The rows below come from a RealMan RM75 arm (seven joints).
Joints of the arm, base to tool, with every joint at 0 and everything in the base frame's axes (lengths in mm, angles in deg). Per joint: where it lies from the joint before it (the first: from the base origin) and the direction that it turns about. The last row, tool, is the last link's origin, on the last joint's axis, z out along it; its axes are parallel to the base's.
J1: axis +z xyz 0 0 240.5
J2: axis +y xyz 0 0 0
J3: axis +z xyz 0 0 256
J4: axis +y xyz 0 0 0
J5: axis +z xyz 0 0 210
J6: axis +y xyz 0 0 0
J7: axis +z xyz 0 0 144
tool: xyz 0 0 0
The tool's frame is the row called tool.
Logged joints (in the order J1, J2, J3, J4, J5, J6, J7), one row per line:
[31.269 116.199 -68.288 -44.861 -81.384 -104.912 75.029]
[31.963 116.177 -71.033 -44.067 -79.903 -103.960 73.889]
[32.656 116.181 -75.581 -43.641 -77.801 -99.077 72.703]
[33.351 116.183 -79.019 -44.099 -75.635 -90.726 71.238]
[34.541 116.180 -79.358 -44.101 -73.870 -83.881 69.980]
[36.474 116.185 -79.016 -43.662 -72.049 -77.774 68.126]
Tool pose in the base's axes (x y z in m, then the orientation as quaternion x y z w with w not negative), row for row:
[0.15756 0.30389 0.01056 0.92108 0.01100 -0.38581 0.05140]
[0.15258 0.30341 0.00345 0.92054 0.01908 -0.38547 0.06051]
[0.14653 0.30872 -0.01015 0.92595 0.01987 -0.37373 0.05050]
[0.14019 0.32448 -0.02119 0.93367 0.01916 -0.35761 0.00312]
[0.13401 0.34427 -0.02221 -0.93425 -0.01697 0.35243 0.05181]
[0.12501 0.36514 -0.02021 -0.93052 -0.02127 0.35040 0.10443]
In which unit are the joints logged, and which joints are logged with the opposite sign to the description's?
The joints are logged in degrees. Opposite sign: none.
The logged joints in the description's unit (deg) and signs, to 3 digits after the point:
[31.269 116.199 -68.288 -44.861 -81.384 -104.912 75.029]
[31.963 116.177 -71.033 -44.067 -79.903 -103.960 73.889]
[32.656 116.181 -75.581 -43.641 -77.801 -99.077 72.703]
[33.351 116.183 -79.019 -44.099 -75.635 -90.726 71.238]
[34.541 116.180 -79.358 -44.101 -73.870 -83.881 69.980]
[36.474 116.185 -79.016 -43.662 -72.049 -77.774 68.126]

